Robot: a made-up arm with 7 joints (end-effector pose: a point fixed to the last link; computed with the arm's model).
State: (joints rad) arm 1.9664 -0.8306 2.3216 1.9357 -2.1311 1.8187 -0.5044
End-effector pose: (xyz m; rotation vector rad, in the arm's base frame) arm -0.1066 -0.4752 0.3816 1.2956 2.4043 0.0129
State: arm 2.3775 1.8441 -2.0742 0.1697 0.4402 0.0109 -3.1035
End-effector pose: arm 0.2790 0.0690 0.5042 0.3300 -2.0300 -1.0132
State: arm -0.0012 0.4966 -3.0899 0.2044 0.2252 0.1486 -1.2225
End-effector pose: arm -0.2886 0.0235 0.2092 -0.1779 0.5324 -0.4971
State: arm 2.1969 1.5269 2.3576 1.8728 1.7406 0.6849 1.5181
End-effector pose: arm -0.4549 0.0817 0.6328 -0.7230 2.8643 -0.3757
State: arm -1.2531 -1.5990 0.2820 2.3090 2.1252 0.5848 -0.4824
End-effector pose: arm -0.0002 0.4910 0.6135 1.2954 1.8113 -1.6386
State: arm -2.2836 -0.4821 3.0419 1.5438 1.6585 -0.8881 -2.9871
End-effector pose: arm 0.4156 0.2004 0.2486 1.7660 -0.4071 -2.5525
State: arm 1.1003 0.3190 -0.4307 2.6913 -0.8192 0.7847 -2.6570
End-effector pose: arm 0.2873 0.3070 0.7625 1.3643 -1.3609 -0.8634
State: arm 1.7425 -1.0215 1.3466 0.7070 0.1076 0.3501 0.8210
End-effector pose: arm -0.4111 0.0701 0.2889 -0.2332 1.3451 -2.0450
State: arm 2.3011 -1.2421 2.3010 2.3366 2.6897 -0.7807 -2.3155
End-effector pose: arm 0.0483 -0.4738 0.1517 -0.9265 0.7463 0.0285
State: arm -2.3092 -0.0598 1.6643 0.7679 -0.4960 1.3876 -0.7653
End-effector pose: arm 0.2598 -0.2396 0.1709 0.6718 0.6376 1.8093
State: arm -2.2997 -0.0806 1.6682 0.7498 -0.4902 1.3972 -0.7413
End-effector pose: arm 0.2565 -0.2340 0.1668 0.6934 0.6677 1.7833
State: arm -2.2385 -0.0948 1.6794 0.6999 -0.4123 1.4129 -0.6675
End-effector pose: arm 0.2585 -0.2036 0.1532 0.7310 0.6592 1.7378
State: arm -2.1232 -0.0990 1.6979 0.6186 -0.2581 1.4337 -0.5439
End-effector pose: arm 0.2595 -0.1477 0.1328 0.7954 0.6269 1.6622
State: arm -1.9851 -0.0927 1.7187 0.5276 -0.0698 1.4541 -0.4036
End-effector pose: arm 0.2518 -0.0835 0.1147 0.8805 0.6071 1.5613
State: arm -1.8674 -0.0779 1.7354 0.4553 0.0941 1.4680 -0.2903
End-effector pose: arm 0.2389 -0.0320 0.1042 0.9570 0.6059 1.4677
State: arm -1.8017 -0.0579 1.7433 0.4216 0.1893 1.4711 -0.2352
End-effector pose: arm 0.2318 -0.0037 0.1009 1.0021 0.5947 1.4228
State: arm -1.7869 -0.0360 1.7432 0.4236 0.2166 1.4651 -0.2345
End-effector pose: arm 0.2345 0.0051 0.1019 1.0167 0.5581 1.4321
